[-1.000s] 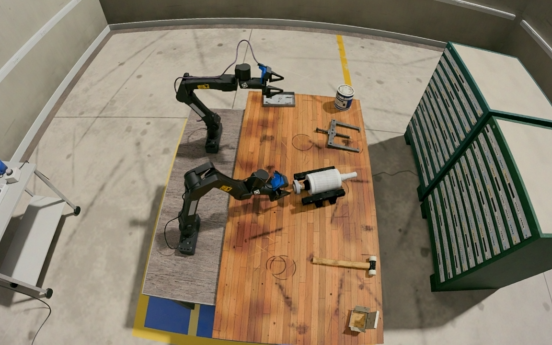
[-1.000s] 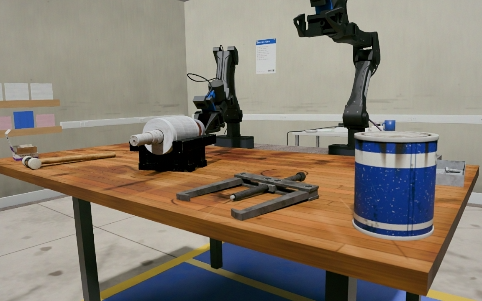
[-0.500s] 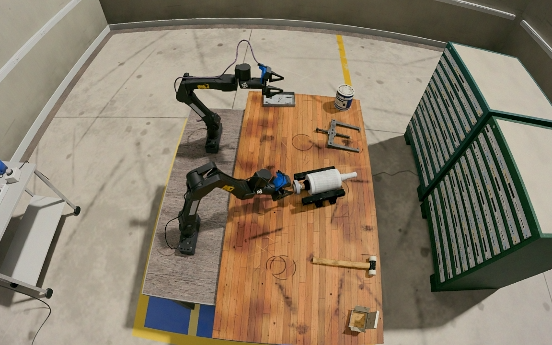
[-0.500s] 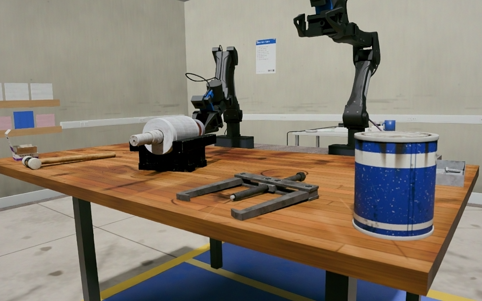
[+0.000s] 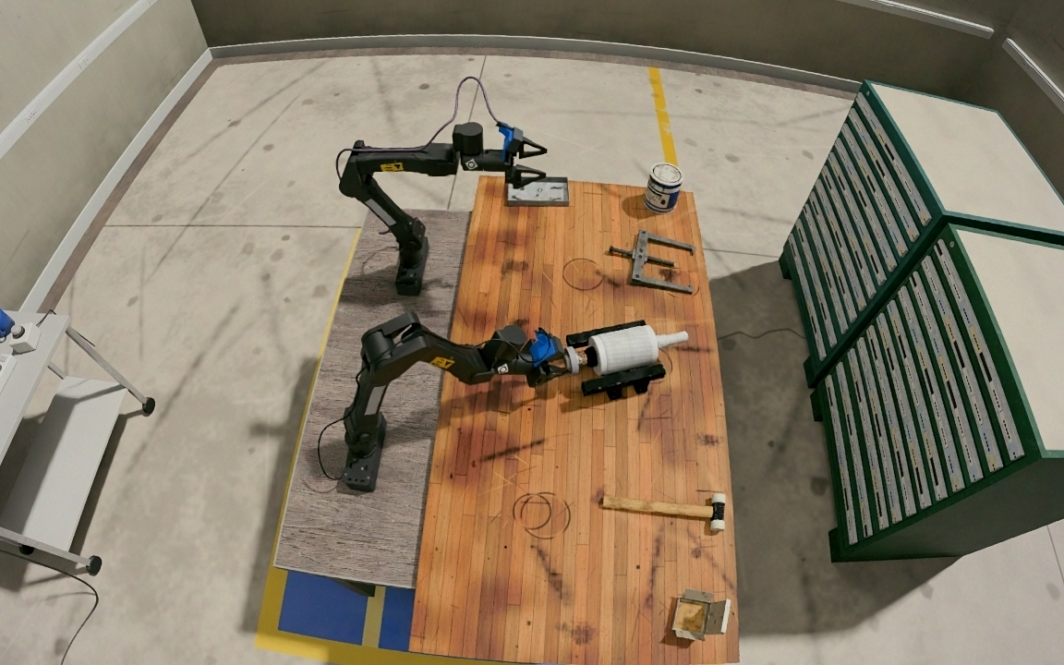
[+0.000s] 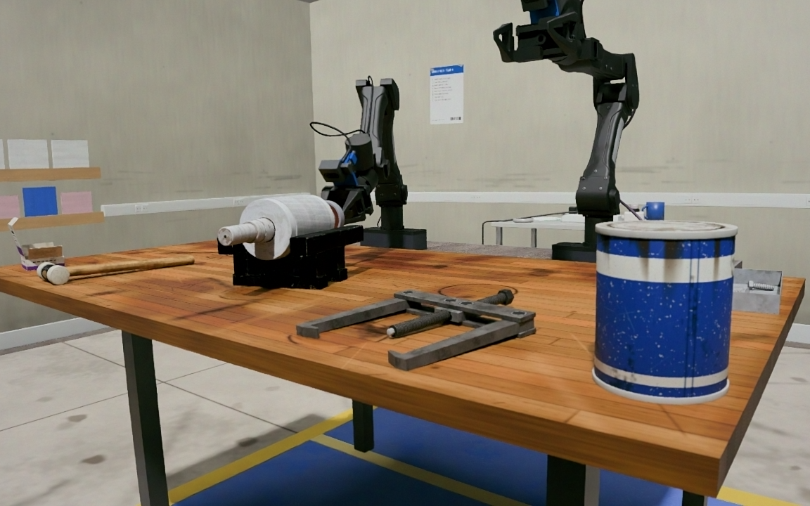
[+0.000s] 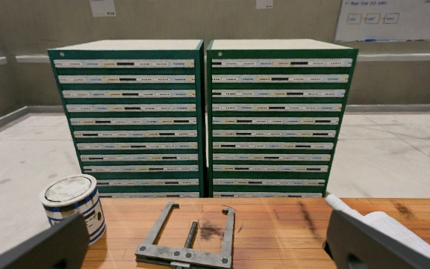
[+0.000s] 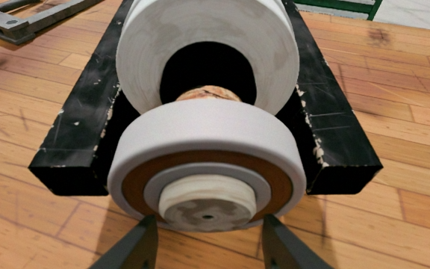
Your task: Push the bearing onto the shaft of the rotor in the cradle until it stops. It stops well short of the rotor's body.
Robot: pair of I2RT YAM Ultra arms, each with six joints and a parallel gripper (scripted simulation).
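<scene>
Right now the grey bearing is 2 cm ahead of my right hand and 1 cm to the left of it. The rest, counted from my right hand: white rotor (15 cm ahead, 5 cm to the left); box (59 cm to the right, 36 cm ahead, 6 cm below); black cradle (15 cm ahead, 6 cm to the left, 5 cm below).
</scene>
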